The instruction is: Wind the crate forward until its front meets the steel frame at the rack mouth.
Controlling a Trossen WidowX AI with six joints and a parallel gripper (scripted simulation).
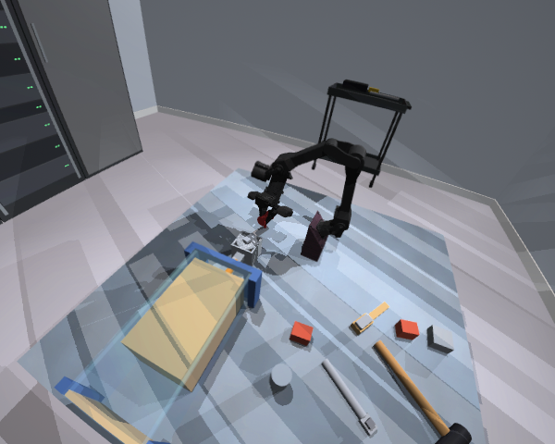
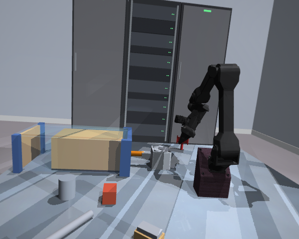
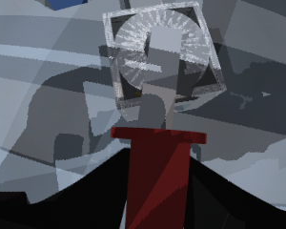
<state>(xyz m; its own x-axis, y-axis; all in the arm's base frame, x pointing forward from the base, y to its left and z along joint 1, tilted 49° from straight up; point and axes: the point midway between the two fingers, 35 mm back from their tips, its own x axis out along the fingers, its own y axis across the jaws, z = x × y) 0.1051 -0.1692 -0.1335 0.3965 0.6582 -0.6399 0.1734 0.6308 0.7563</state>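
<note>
Right now the crank handle is 30 mm below my gripper tip, 20 mm ahead of it and 10 mm to the right of it. From my gripper tip the other things lie so: red knob: 20 mm behind; grey winch: 100 mm below, 70 mm ahead, 30 mm to the right; frame: 240 mm ahead, 20 mm below, 10 mm to the right.
</note>
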